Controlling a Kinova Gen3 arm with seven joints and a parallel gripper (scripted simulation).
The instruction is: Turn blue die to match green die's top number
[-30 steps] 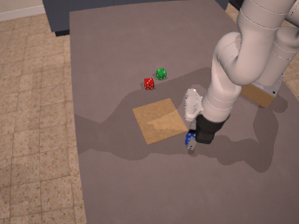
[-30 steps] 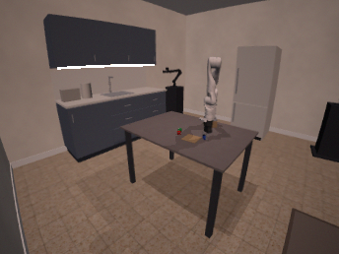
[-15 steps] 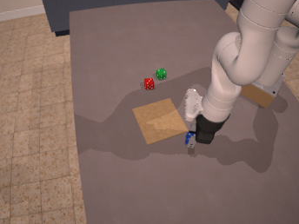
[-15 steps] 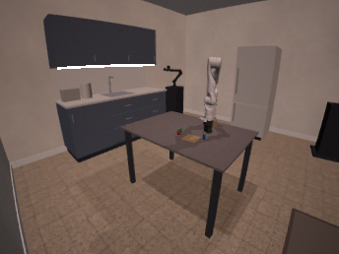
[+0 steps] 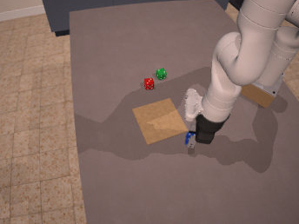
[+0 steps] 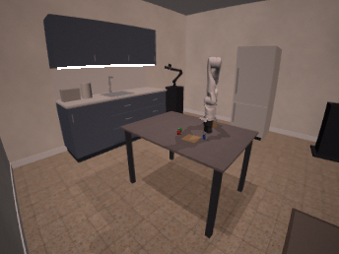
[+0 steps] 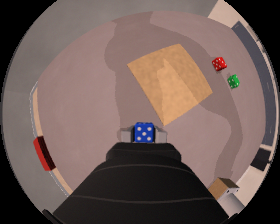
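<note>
Now: the tan mat 100 mm to the right of my hand, 60 mm ahead of it and 20 mm below it. Also, from my hand: blue die right at my hand; red die 250 mm to the right, 40 mm ahead; green die 280 mm to the right, 20 mm behind.
</note>
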